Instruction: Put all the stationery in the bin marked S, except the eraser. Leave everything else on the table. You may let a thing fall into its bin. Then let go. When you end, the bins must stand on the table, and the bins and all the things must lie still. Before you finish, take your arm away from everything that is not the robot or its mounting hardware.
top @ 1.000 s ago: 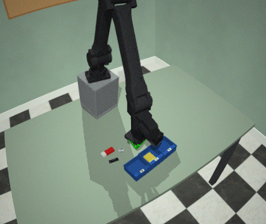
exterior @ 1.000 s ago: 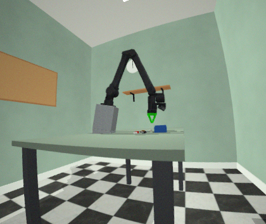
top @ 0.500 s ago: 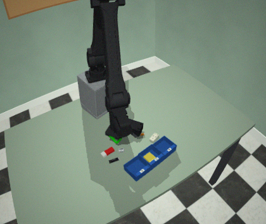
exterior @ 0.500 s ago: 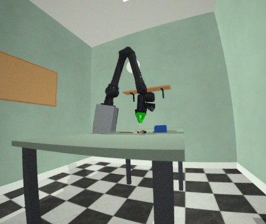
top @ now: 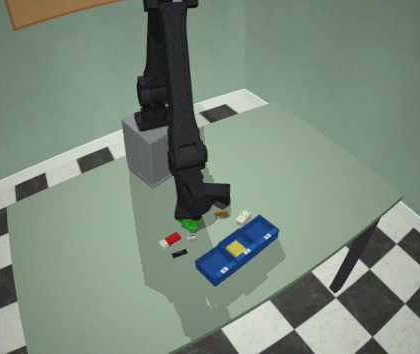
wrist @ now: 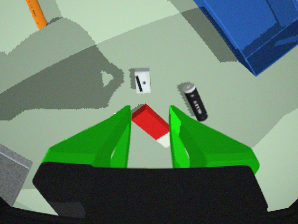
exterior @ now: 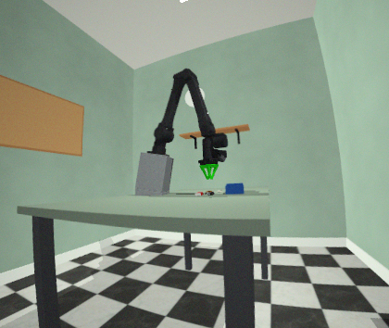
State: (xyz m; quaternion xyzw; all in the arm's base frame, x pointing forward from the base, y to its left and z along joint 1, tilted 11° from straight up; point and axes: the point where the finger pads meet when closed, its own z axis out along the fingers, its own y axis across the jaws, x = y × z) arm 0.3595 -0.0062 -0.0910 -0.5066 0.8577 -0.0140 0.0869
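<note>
Now: hand 10 cm to the right of the blue bin row, 10 cm short of it and 6 cm above it. The rest, counted from my hand: yellow pad 10 cm to the left, 9 cm ahead, 7 cm below; white eraser 8 cm below, 7 cm to the right, 3 cm behind; black item 8 cm below, 6 cm to the right, 3 cm ahead.
</note>
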